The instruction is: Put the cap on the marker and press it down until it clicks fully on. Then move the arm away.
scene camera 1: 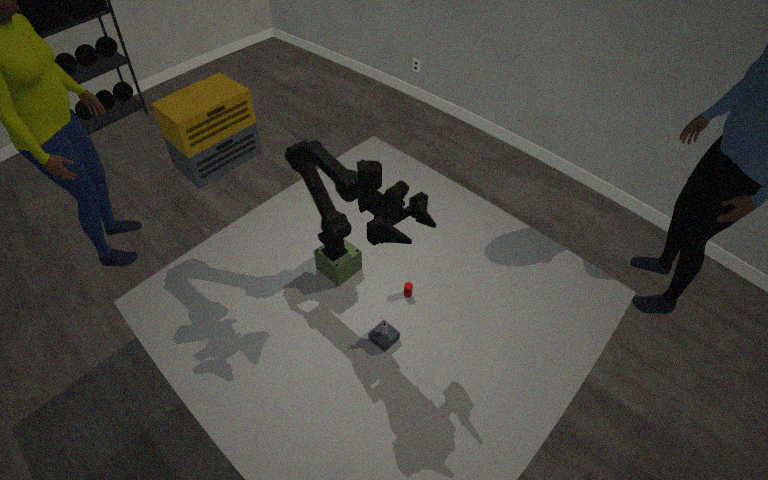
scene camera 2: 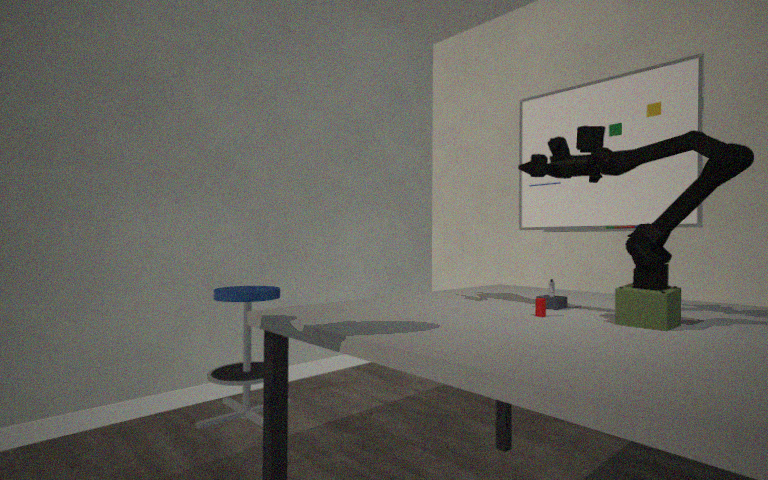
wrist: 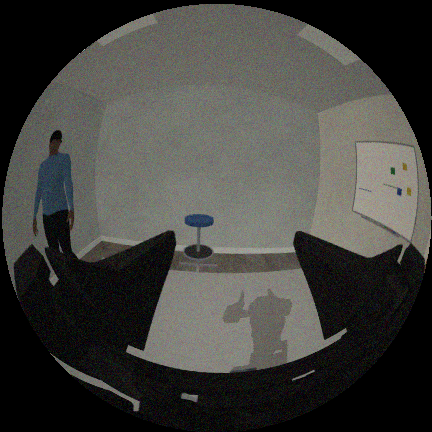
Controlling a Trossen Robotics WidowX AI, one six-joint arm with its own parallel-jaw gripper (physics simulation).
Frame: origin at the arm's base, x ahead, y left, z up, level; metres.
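Seen in the pictures: gripper, fingertip midpoint: (scene camera 1: 423,234) (scene camera 2: 527,167) (wrist: 237,238); arm's base, link origin: (scene camera 1: 334,251) (scene camera 2: 651,287).
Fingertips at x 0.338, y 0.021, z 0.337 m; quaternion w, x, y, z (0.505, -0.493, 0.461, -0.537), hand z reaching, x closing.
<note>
Pixels of each thing's middle, then the offset from my fingertips to it. Level surfaces: height alone.
- small red cap, body centre: (scene camera 2: 540,307) (scene camera 1: 408,289) dx -0.100, dy +0.084, dz -0.405 m
- white table, surface height: dz -0.428 m
- dark grey block, body centre: (scene camera 1: 384,335) (scene camera 2: 551,302) dx -0.032, dy -0.086, dz -0.411 m
- slim pale marker, body centre: (scene camera 2: 551,287) dx -0.032, dy -0.086, dz -0.366 m
A small red cap (scene camera 1: 408,289) (scene camera 2: 540,307) stands upright on the white table (scene camera 1: 538,339) (scene camera 2: 453,362). Near it is a dark grey block (scene camera 1: 386,339) (scene camera 2: 557,303). A slim pale marker (scene camera 2: 551,289) with a dark tip stands upright in that block; the red cap is apart from it. In scene camera 1 the marker is hard to make out from above. My gripper (scene camera 1: 423,234) (scene camera 2: 520,166) (wrist: 237,238) is wide open and empty, high above the table and pointing roughly level. The cap and the marker do not show in the wrist view.
The green base block (scene camera 1: 338,263) (scene camera 2: 647,307) carries the arm. A blue stool (scene camera 2: 246,293) (wrist: 199,220) stands beyond the table. A person in a blue top (scene camera 1: 736,130) (wrist: 55,185) and a person in yellow (scene camera 1: 33,84) stand near it. Stacked crates (scene camera 1: 206,127) stand on the floor.
</note>
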